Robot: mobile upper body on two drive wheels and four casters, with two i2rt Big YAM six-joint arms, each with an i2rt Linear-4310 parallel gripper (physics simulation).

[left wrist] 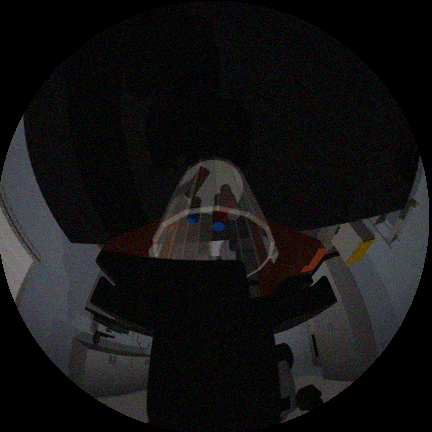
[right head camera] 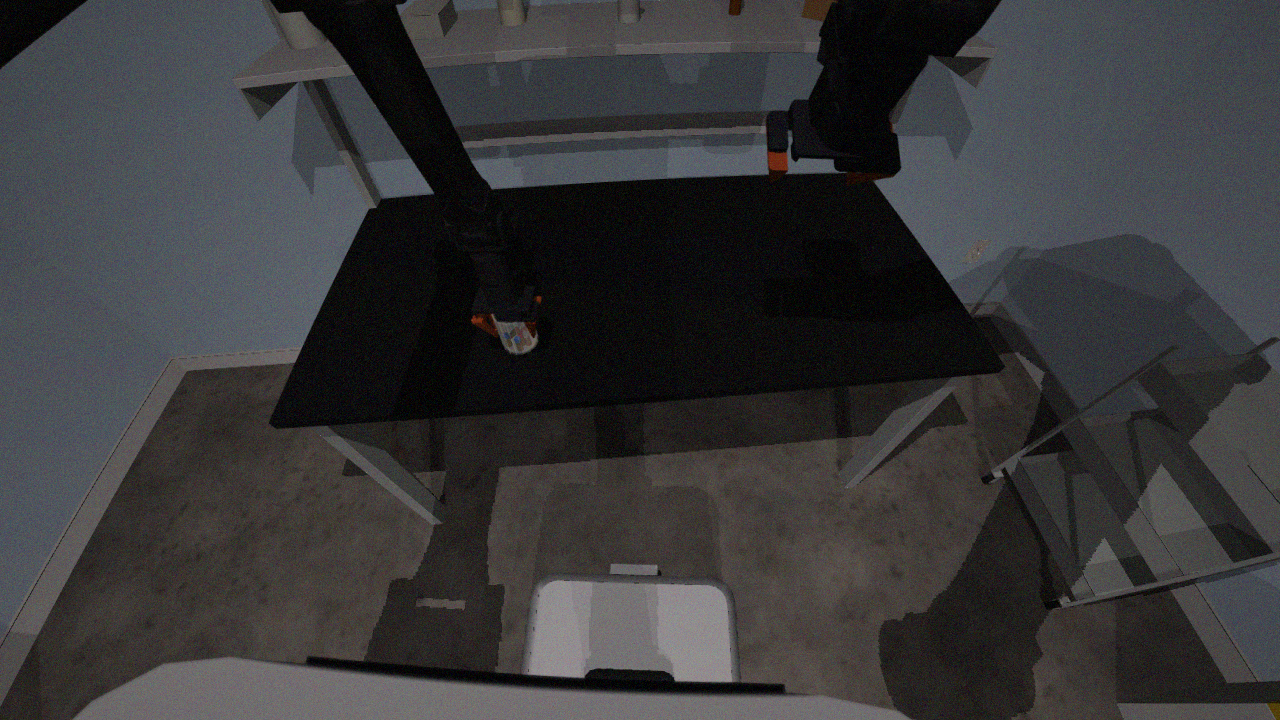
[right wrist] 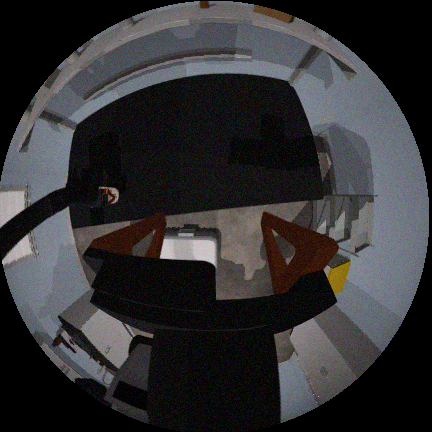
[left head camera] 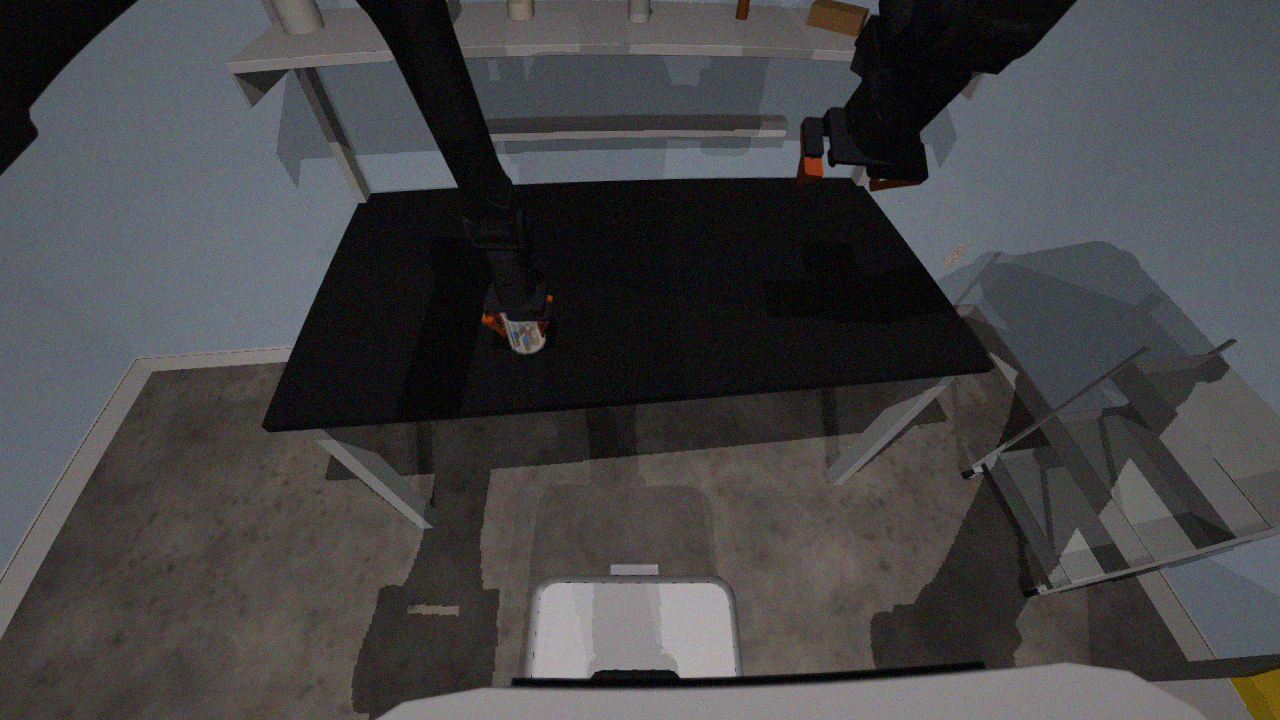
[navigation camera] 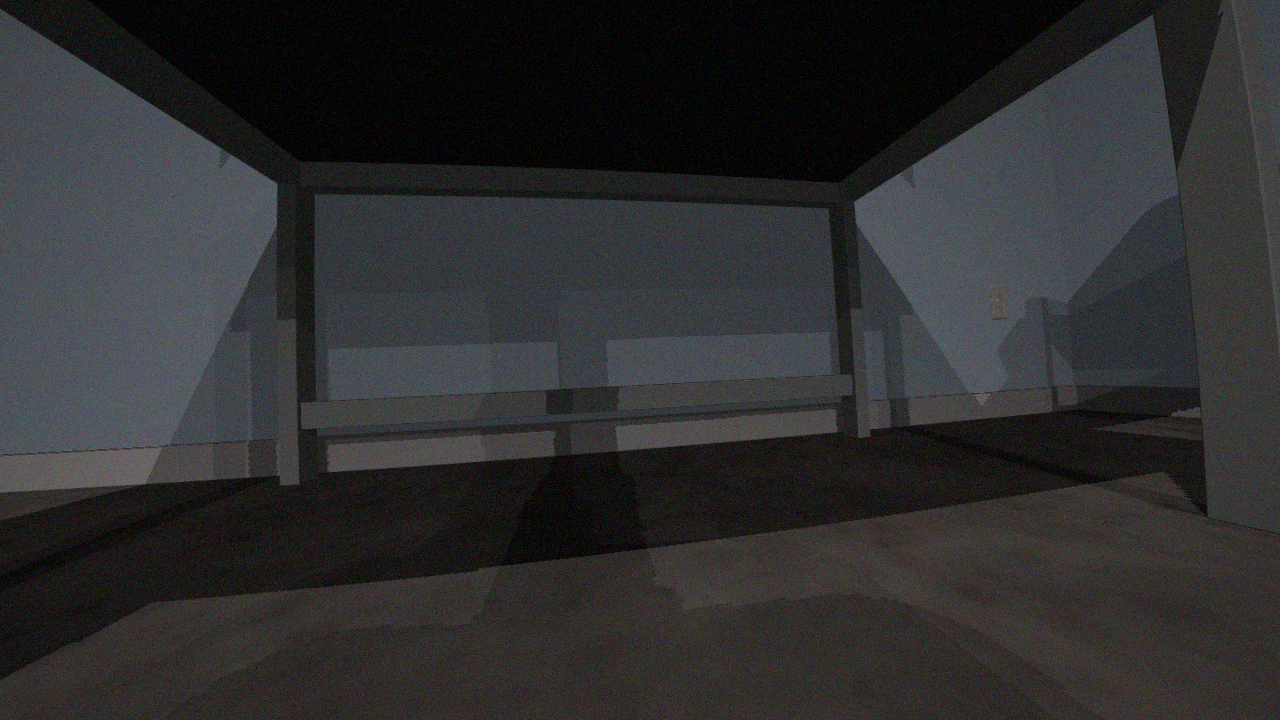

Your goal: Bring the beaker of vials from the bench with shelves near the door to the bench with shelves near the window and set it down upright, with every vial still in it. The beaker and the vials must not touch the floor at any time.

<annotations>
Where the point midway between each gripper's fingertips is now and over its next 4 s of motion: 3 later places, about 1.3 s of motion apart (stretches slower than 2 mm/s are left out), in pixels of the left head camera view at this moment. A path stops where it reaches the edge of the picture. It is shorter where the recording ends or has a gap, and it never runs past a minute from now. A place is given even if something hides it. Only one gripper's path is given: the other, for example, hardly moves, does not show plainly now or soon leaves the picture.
My left gripper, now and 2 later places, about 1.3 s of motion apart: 524, 335; 528, 342; 513, 263
</annotations>
